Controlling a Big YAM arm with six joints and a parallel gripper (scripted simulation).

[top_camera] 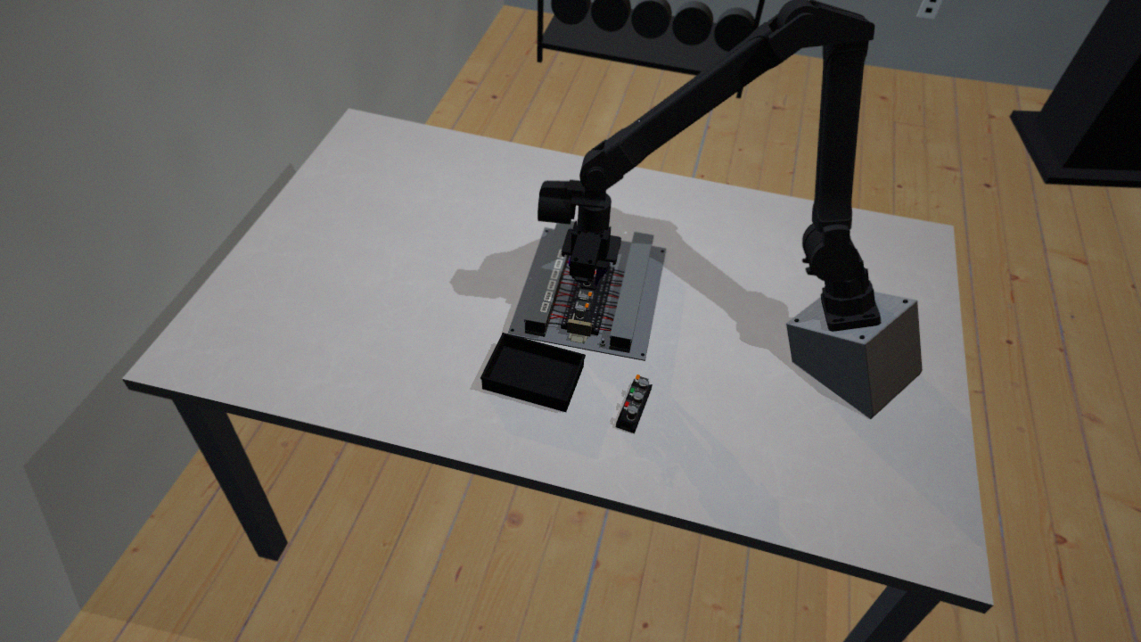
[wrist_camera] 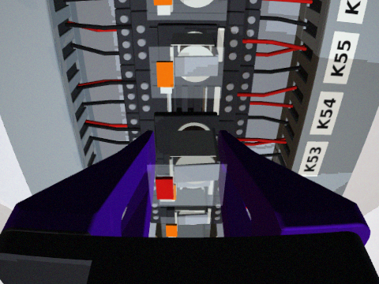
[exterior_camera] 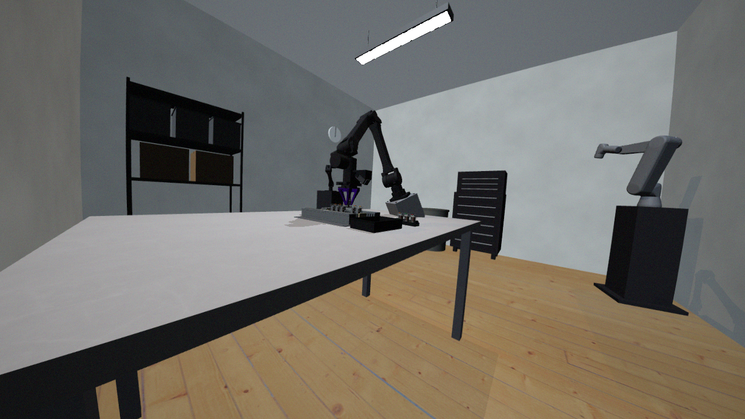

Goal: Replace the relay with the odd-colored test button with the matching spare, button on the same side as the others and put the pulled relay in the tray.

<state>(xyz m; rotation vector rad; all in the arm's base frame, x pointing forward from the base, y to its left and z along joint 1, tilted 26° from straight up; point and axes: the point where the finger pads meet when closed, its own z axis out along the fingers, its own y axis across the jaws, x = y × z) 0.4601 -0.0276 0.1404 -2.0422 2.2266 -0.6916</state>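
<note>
My hand is 80 mm above the grey panel, 50 mm to the left of it and 10 mm past it.
</note>
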